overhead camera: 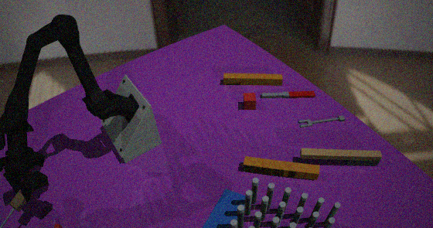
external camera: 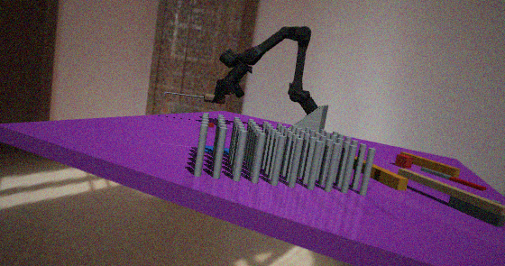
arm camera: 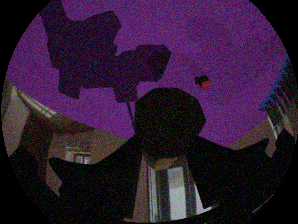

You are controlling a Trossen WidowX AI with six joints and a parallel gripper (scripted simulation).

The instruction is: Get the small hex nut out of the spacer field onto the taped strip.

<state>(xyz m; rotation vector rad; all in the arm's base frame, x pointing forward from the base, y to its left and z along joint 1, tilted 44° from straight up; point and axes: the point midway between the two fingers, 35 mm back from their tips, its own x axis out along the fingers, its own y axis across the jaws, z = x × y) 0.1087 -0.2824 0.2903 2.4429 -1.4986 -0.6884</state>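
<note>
The small red thing lies 9 cm below my gripper tip, 7 cm ahead of it and 5 cm to the left of it. Also, from my gripper tip: red block: 79 cm to the left, 8 cm below, 2 cm behind; then blue taped strip: 39 cm to the left, 34 cm ahead, 10 cm below; then thin rod: 8 cm to the right, 6 cm ahead.
</note>
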